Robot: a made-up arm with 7 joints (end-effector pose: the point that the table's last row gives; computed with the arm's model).
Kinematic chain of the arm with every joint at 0, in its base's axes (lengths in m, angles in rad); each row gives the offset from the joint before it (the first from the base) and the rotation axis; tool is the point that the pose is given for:
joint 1: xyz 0 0 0.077 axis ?
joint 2: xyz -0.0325 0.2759 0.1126 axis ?
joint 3: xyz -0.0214 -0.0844 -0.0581 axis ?
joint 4: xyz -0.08 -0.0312 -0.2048 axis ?
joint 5: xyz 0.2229 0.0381 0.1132 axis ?
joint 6: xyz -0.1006 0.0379 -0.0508 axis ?
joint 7: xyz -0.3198 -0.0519 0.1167 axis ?
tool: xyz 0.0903 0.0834 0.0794
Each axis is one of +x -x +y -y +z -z.
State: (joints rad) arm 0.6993 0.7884 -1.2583 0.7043 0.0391 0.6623 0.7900
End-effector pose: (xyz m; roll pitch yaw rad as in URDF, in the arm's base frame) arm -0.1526 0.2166 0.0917 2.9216 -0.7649 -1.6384
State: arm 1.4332 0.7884 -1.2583 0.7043 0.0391 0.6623 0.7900
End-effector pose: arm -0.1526 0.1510 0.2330 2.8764 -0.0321 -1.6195
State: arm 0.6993 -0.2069 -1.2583 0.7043 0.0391 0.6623 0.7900
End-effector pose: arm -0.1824 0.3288 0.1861 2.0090 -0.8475 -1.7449
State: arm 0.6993 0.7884 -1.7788 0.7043 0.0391 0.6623 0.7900
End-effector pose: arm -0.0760 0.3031 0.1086 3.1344 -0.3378 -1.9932
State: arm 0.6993 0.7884 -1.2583 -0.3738 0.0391 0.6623 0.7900
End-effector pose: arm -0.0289 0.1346 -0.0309 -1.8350 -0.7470 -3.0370
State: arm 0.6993 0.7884 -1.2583 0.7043 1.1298 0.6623 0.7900
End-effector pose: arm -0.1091 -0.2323 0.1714 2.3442 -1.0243 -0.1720
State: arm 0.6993 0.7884 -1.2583 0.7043 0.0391 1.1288 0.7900
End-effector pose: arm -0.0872 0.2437 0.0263 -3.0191 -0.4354 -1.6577
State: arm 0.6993 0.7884 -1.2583 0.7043 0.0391 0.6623 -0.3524
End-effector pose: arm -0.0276 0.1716 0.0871 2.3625 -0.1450 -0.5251
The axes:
joint 1: +x
joint 2: +z
joint 3: +y
joint 4: -z
joint 5: +y
joint 6: +x
joint 7: +z

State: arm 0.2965 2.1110 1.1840 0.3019 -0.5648 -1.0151 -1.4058
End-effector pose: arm -0.0088 0.0097 0.2390 -1.2529 -1.0952 1.4494
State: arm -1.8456 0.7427 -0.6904 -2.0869 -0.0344 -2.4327 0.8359
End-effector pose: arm 0.2907 -0.3047 0.0685 -0.6858 0.9557 -2.0984
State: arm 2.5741 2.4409 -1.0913 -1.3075 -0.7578 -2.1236 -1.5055
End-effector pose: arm -0.0999 -0.0705 0.6485 -1.0918 -0.0757 0.3898
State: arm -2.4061 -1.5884 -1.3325 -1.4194 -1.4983 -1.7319 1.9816
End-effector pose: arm 0.1444 -0.0819 0.5320 0.9711 -0.2400 0.5418
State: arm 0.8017 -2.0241 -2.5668 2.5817 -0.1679 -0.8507 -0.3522
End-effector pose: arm -0.2223 0.2002 0.5277 0.6057 0.9410 2.4914
